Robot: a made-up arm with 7 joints.
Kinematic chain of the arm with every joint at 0, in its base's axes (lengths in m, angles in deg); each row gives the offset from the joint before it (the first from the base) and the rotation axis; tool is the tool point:
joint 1: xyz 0 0 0.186 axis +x
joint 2: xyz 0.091 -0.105 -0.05 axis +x
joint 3: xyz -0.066 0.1 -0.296 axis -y
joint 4: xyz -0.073 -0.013 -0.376 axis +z
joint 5: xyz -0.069 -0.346 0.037 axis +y
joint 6: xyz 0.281 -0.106 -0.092 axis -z
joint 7: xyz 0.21 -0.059 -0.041 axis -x
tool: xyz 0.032 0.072 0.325
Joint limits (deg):
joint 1: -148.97..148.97
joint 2: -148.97..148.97
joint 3: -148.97..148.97
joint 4: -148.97..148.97
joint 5: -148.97..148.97
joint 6: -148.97..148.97
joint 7: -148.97..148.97
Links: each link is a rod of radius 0.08 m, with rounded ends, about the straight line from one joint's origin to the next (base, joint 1, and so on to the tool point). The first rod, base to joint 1, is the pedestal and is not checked.
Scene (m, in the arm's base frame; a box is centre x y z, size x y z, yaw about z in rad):
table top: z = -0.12
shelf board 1: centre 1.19 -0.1 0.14 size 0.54 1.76 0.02 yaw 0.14
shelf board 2: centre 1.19 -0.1 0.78 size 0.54 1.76 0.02 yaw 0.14
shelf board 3: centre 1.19 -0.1 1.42 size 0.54 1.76 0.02 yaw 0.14
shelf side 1: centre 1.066 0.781 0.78 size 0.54 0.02 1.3 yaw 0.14
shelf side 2: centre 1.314 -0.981 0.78 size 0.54 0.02 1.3 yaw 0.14
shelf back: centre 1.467 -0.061 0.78 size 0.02 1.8 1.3 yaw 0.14
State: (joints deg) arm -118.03 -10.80 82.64 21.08 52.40 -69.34 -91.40
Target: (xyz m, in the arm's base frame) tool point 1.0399 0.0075 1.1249
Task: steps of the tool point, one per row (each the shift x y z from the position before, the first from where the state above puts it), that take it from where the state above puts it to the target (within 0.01 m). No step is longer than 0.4 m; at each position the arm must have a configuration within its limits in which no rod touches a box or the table.
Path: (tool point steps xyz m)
1: -0.1120 -0.0160 -0.0348
2: -0.1387 -0.0091 0.0031
3: -0.1548 -0.0321 0.0316
4: 0.1291 -0.1516 0.0925
5: -0.0066 -0.0603 0.2754
6: -0.1487 0.1742 0.3082
7: 0.1292 -0.0327 0.0142
8: 0.1172 -0.0062 0.0007
9: 0.0968 0.0182 -0.0063
10: 0.0698 0.0369 -0.0067
11: 0.0387 0.0474 -0.0018

